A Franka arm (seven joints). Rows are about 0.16 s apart.
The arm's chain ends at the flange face. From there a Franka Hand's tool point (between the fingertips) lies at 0.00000 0.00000 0.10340 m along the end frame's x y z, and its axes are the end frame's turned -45 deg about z.
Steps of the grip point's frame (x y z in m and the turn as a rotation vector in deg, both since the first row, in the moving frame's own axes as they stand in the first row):
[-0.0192, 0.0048, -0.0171, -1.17, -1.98, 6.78]
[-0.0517, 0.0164, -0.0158, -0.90, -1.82, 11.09]
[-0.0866, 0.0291, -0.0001, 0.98, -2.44, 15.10]
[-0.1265, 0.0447, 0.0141, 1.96, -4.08, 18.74]
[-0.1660, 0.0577, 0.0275, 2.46, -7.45, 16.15]
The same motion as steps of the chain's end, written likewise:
[-0.0089, 0.0130, -0.0170, -2.23, -0.57, 6.78]
[-0.0235, 0.0448, -0.0157, -1.92, -0.65, 11.09]
[-0.0361, 0.0805, 0.0000, -1.03, -2.42, 15.10]
[-0.0498, 0.1197, 0.0144, -1.50, -4.27, 18.74]
[-0.0632, 0.1537, 0.0285, -3.53, -7.01, 16.15]

